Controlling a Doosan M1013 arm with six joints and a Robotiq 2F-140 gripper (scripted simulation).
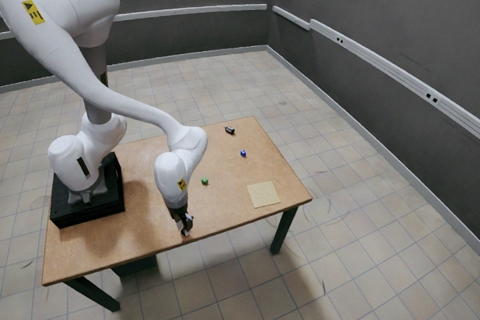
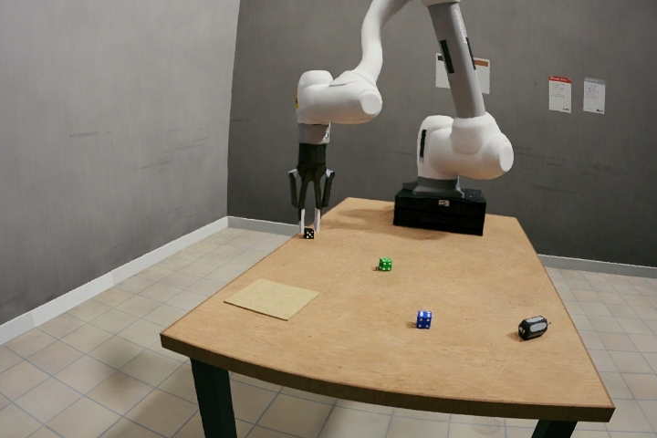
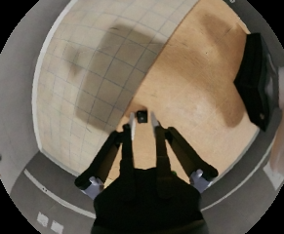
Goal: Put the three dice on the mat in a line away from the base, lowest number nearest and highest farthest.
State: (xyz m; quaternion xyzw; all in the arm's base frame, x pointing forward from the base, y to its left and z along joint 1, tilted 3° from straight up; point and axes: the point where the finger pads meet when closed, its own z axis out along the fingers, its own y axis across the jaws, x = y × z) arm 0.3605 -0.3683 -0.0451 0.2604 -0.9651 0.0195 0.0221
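Now: hand 4 cm above the black die. Round my hand: tan mat: 43 cm ahead, 4 cm to the left, 5 cm below; then green die: 18 cm ahead, 24 cm to the left, 4 cm below; then blue die: 46 cm ahead, 34 cm to the left, 4 cm below.
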